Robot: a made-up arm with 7 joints.
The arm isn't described. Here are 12 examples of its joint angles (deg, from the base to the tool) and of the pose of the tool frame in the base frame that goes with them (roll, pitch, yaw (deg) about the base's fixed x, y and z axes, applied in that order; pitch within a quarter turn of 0, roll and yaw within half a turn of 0; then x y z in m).
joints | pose
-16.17 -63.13 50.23 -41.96 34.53 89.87 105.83 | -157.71 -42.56 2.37 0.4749 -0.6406 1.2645
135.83 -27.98 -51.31 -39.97 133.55 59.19 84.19 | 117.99 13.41 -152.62 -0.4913 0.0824 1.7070
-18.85 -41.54 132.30 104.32 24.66 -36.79 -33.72 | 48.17 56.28 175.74 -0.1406 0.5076 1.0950
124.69 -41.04 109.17 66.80 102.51 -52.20 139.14 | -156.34 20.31 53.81 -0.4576 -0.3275 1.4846
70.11 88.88 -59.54 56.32 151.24 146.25 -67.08 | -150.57 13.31 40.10 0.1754 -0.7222 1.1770
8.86 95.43 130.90 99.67 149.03 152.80 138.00 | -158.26 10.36 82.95 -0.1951 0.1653 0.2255
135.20 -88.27 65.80 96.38 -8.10 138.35 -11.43 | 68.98 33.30 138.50 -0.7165 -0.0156 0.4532
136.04 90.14 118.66 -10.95 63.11 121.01 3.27 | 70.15 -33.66 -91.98 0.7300 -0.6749 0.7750
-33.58 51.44 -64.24 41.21 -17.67 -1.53 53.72 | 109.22 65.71 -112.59 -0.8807 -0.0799 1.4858
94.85 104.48 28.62 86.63 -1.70 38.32 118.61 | 117.94 -8.69 97.35 -0.2530 -0.7694 1.2716
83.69 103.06 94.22 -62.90 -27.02 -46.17 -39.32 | -108.27 -35.55 -127.36 0.4892 -0.8131 0.6571
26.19 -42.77 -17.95 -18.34 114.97 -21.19 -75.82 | -17.03 -22.19 118.09 0.5485 0.5107 1.5330
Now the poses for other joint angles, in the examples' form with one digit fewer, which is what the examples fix.
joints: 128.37 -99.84 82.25 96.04 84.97 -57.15 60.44
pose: 99.8 -7.4 12.6 -0.695 -0.250 0.810
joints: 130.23 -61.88 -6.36 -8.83 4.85 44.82 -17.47
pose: 15.7 -20.1 93.1 -0.554 0.732 1.357
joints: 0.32 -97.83 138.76 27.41 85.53 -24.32 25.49
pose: 47.3 -55.7 -172.3 1.031 0.131 1.038
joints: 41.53 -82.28 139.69 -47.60 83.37 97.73 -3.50
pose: -94.1 12.4 59.2 0.845 0.422 0.525
